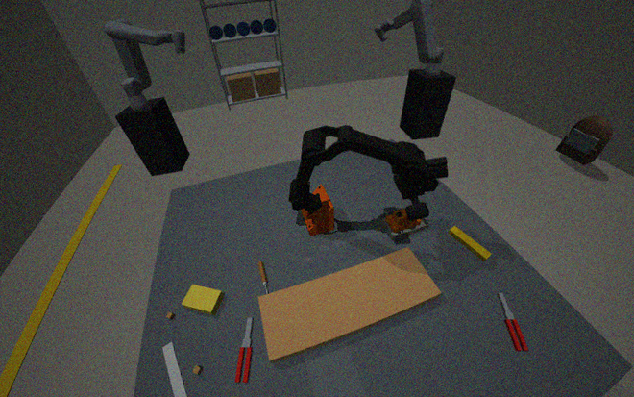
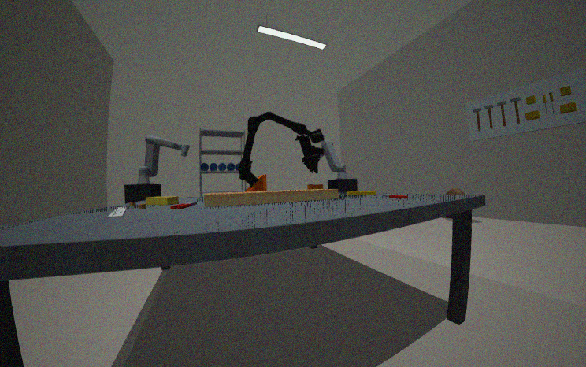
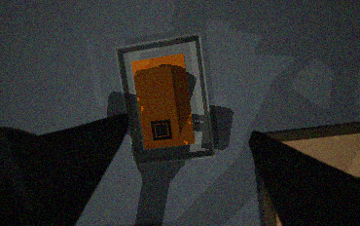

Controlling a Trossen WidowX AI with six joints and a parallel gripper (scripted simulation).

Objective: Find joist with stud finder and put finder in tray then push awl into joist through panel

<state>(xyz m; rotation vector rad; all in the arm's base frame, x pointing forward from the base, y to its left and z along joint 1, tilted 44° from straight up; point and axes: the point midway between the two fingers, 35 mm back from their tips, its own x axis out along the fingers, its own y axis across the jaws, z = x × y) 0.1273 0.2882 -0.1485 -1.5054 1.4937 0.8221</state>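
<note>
The awl is 11 cm ahead of my gripper tip, 53 cm to the right of it and 12 cm below it. The rest, counted from my gripper tip: orange stud finder: 4 cm behind, 8 cm below; indicator window: 3 cm behind, 2 cm to the right, 6 cm below; grey tray: 4 cm behind, 1 cm to the left, 11 cm below.
</note>
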